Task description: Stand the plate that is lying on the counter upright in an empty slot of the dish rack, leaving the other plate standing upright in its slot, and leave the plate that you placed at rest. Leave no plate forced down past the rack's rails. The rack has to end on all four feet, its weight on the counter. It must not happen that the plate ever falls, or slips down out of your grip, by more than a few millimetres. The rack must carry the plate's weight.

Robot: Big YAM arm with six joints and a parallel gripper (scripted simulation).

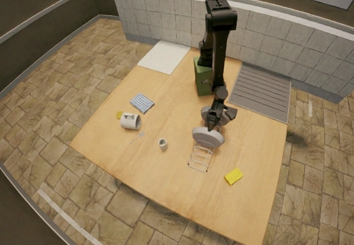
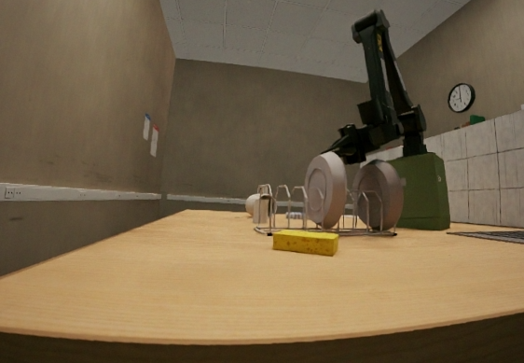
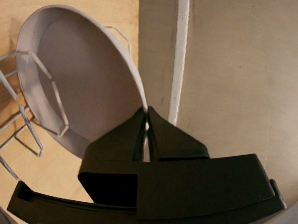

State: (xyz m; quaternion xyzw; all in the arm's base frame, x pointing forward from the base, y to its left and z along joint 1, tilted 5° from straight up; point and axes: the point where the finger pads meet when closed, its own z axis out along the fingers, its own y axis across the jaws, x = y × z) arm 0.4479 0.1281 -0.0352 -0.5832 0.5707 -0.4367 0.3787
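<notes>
Now: hand 140 mm above the rack and 10 mm past it. The rest, counted from my hand: small cup: 230 mm to the right, 180 mm below, 90 mm ahead; spoon: 410 mm to the right, 200 mm below, 90 mm ahead; white mug: 500 mm to the right, 140 mm below, 30 mm ahead.
</notes>
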